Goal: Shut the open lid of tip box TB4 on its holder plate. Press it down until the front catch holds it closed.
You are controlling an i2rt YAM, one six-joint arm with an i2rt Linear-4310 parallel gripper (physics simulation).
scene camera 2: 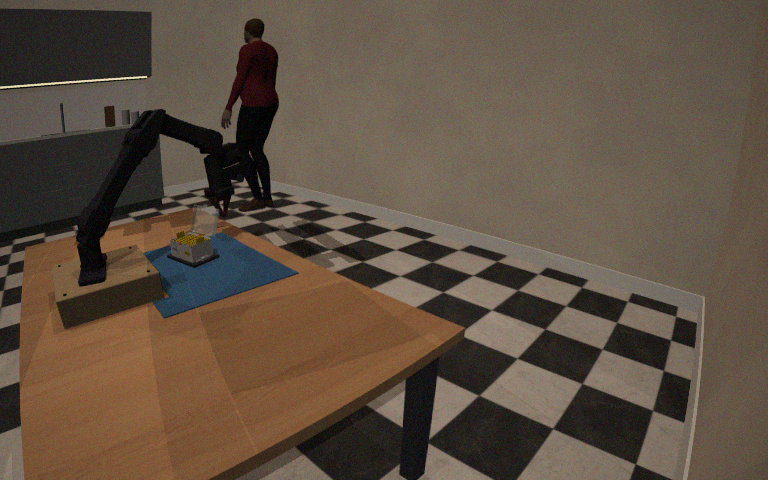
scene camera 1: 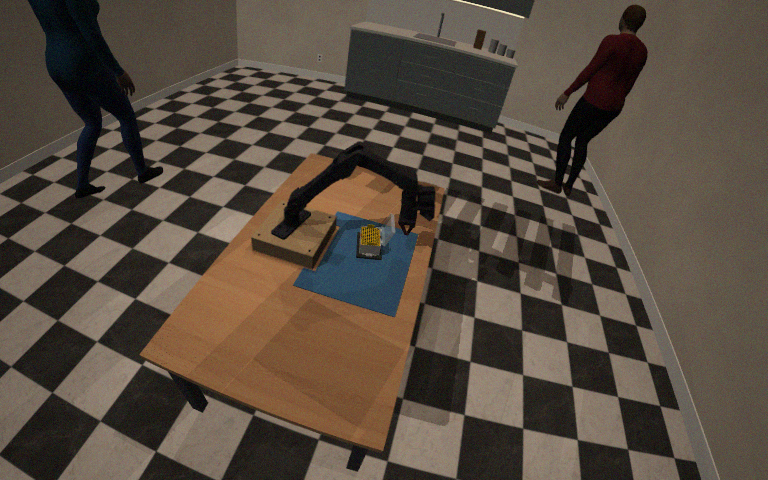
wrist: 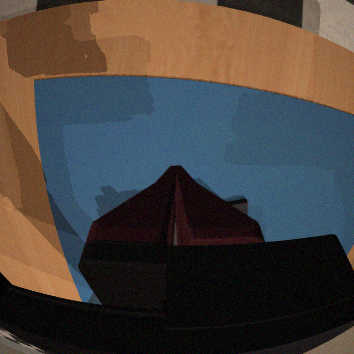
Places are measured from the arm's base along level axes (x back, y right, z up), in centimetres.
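Where they show: gripper, between the fingertips: (scene camera 2: 224, 216) (scene camera 1: 406, 234) (wrist: 175, 174); arm's base, origin of its link: (scene camera 2: 93, 270) (scene camera 1: 291, 223).
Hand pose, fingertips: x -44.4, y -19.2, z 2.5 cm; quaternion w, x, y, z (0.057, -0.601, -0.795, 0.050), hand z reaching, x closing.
Note:
Each offset is from my fingertips to the top centre of the thing. "spot": to the spot under its first point. Level surfaces: height alone.
Tip box TB4 @[dy +5.6, dx +13.6, dz -3.0 cm] (scene camera 1: 370, 247) (scene camera 2: 192, 251) is a small whitish box with yellow tips on top. It sits on its dark holder plate @[spot: dy +12.5, dx +9.8, dz -9.2 cm] (scene camera 1: 369, 258) (scene camera 2: 195, 264), which lies on the blue mat. Its clear lid @[spot: dy +1.4, dx +7.8, dz +0.0 cm] (scene camera 1: 388, 229) (scene camera 2: 205, 220) stands open, upright, on the side away from the robot base. My gripper (scene camera 1: 406, 230) (scene camera 2: 223, 215) (wrist: 175, 174) is shut and empty, with dark red fingers pointing down. It is beyond the lid, near its upper edge in height. In the wrist view the fingers hide most of what lies under them; a small dark-edged corner shows behind the right finger.
The blue mat @[dz -9.6 cm] (scene camera 1: 351, 291) (scene camera 2: 249, 277) (wrist: 195, 115) lies on the wooden table @[dz -9.9 cm] (scene camera 1: 254, 339) (scene camera 2: 317, 362) (wrist: 200, 40). The arm stands on a wooden base block (scene camera 1: 283, 249) (scene camera 2: 107, 300) beside the mat. Two people stand on the floor away from the table.

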